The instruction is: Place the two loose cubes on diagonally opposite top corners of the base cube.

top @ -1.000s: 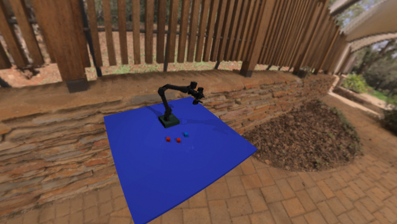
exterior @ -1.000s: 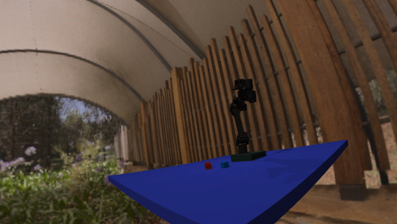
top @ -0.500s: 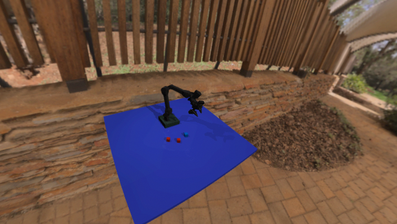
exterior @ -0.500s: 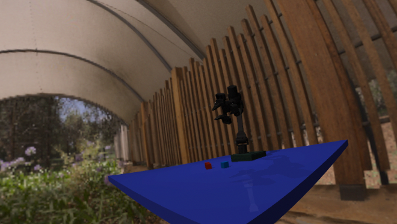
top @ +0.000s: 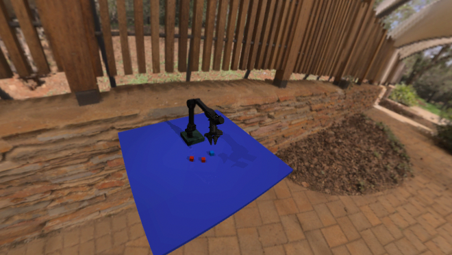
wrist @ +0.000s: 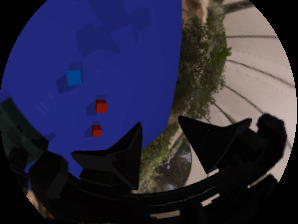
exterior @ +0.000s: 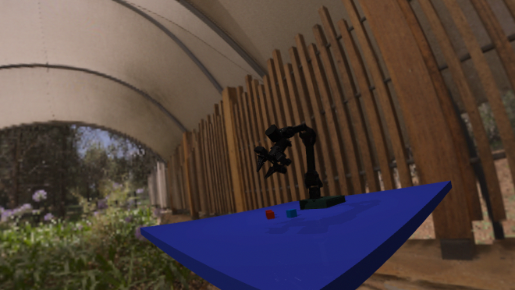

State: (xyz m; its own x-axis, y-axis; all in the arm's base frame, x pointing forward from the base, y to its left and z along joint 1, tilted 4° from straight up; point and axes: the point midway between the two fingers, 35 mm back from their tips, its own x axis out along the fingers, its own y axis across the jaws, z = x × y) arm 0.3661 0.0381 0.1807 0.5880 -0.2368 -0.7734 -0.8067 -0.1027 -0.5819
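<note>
The blue cube is 200 mm below my gripper tip, 100 mm behind it and 60 mm to the left of it.
</note>
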